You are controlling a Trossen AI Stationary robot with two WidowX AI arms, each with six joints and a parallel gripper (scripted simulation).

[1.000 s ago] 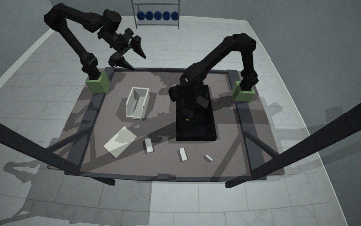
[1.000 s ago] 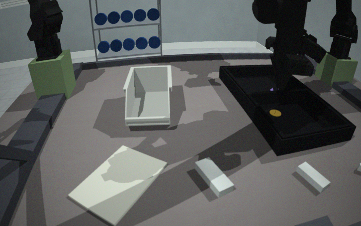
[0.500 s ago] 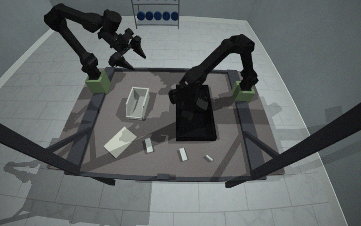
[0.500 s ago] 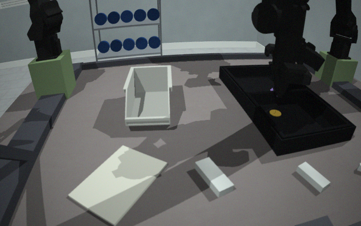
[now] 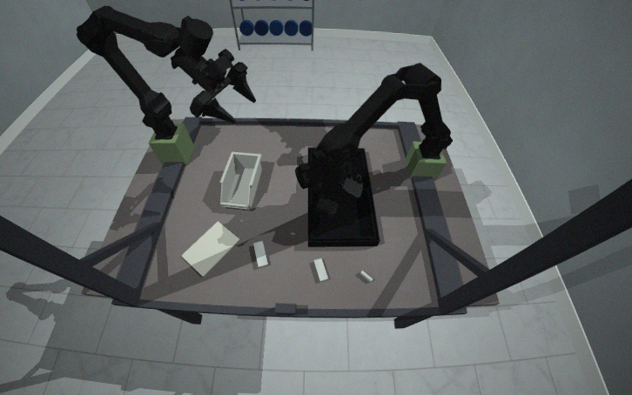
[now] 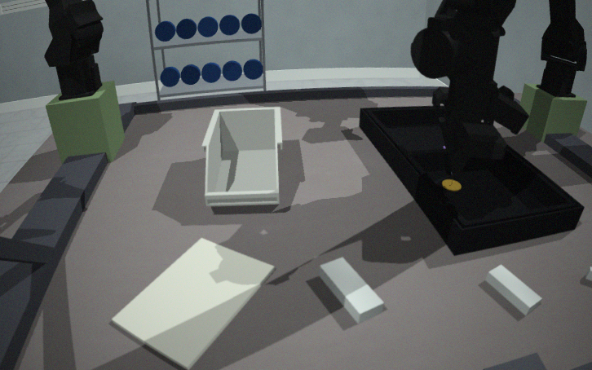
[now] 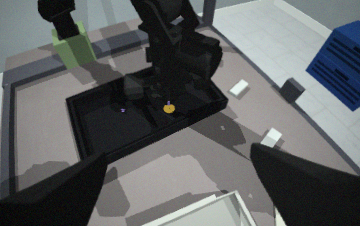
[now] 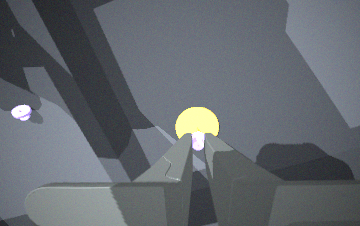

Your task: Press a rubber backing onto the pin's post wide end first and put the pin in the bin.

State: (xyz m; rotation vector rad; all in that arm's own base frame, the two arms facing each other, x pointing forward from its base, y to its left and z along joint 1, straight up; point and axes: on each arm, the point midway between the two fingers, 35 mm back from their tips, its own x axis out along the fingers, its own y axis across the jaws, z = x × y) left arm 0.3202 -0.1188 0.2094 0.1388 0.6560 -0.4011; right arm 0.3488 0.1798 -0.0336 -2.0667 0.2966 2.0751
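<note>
Now: the yellow pin 5 cm below my right hand. Round my right hand: cream flat plate: 17 cm behind, 35 cm to the left, 6 cm below; black tray: 5 cm ahead, 3 cm to the right, 4 cm below; white bin: 6 cm ahead, 30 cm to the left, 2 cm below.
</note>
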